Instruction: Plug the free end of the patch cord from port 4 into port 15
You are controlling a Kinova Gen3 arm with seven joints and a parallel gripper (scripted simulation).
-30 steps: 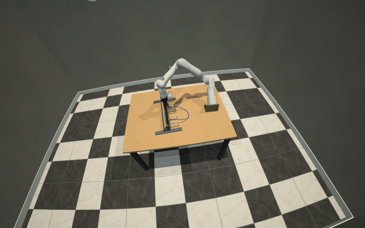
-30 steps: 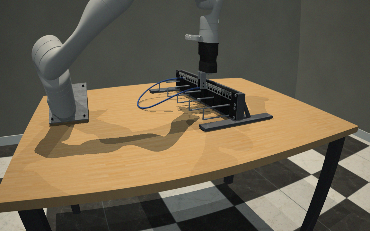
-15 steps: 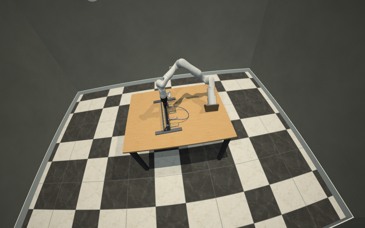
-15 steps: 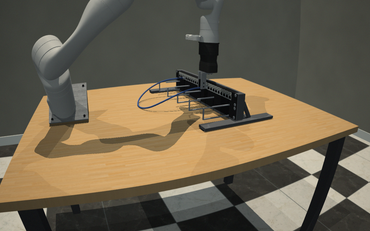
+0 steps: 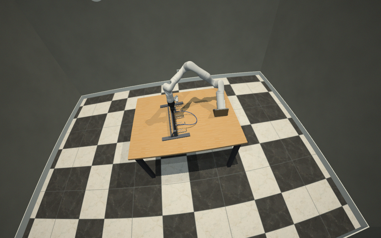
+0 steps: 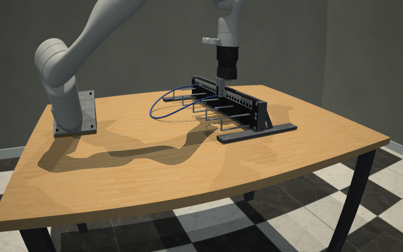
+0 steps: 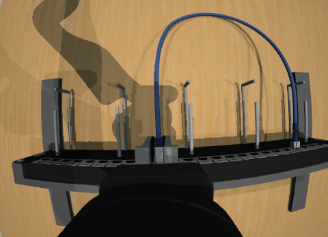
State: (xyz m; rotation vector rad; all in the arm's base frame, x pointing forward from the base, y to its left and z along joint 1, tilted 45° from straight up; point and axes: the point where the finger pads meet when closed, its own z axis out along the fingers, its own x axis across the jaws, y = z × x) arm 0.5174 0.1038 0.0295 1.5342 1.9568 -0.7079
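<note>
Now: hand 1 cm short of the plug and 1 cm above it.
</note>
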